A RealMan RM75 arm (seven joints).
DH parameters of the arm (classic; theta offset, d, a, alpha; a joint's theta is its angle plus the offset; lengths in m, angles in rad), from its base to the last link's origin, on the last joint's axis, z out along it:
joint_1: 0 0.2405 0 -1.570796
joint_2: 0 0 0 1.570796
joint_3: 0 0.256 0 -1.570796
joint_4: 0 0 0 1.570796
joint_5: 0 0.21 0 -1.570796
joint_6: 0 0 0 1.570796
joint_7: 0 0.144 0 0
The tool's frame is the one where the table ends.
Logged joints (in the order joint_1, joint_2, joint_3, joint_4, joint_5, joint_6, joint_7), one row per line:
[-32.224, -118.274, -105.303, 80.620, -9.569, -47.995, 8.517]
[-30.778, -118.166, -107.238, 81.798, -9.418, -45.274, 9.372]
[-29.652, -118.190, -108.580, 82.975, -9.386, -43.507, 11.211]
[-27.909, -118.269, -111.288, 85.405, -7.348, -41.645, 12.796]
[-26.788, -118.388, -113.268, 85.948, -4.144, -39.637, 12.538]
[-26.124, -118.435, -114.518, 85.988, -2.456, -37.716, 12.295]
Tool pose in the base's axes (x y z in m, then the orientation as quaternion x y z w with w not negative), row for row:
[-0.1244, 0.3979, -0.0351, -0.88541, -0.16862, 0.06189, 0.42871]
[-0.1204, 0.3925, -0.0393, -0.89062, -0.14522, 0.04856, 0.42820]
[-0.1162, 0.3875, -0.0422, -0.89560, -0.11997, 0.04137, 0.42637]
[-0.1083, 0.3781, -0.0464, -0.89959, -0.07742, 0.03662, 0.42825]
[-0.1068, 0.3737, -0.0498, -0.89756, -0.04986, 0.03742, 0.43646]
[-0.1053, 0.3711, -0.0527, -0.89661, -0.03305, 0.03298, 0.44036]
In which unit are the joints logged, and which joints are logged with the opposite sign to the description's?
The joints are logged in degrees. Opposite sign: joint_3.
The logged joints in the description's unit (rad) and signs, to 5 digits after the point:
[-0.56241, -2.06427, 1.83788, 1.40708, -0.16701, -0.83767, 0.14865]
[-0.53718, -2.06239, 1.87166, 1.42764, -0.16438, -0.79018, 0.16357]
[-0.51753, -2.06280, 1.89508, 1.44819, -0.16382, -0.75934, 0.19567]
[-0.48710, -2.06418, 1.94234, 1.49060, -0.12825, -0.72684, 0.22333]
[-0.46754, -2.06626, 1.97690, 1.50008, -0.07233, -0.69180, 0.21883]
[-0.45595, -2.06708, 1.99872, 1.50077, -0.04287, -0.65827, 0.21459]

